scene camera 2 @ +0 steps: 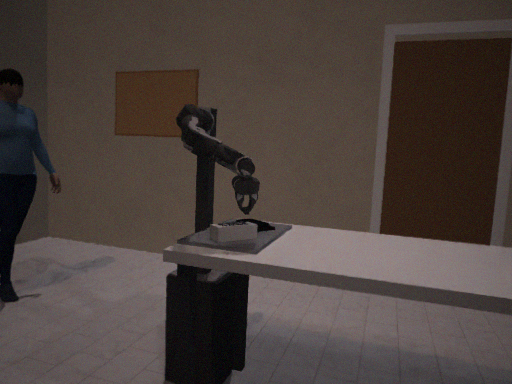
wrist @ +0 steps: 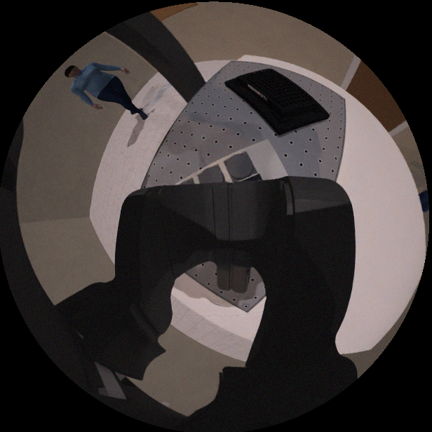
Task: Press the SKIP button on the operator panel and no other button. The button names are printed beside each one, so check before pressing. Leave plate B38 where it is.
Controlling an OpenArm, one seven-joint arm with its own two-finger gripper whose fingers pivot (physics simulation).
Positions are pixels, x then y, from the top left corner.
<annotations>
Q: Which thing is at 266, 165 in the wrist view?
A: An operator panel.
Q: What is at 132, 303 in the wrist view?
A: My gripper.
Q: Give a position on a dark arm post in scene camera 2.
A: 205, 168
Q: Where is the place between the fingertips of my gripper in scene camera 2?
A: At 245, 212
</annotations>
